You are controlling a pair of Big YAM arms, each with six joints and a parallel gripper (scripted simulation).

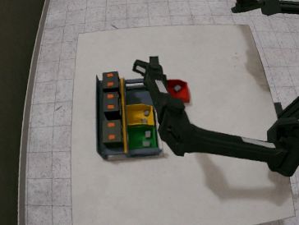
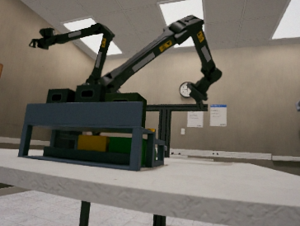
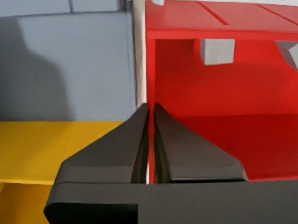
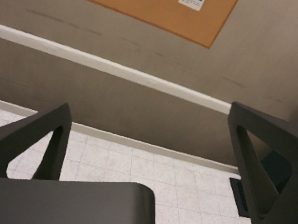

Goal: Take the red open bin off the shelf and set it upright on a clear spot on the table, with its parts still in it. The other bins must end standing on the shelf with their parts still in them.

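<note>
Right now my left hand is 80 mm past the red bin and 30 mm above it. Round my left hand: green bin 230 mm to the left, 100 mm ahead, 40 mm below; then yellow bin 120 mm to the left, 110 mm ahead, 40 mm below.
</note>
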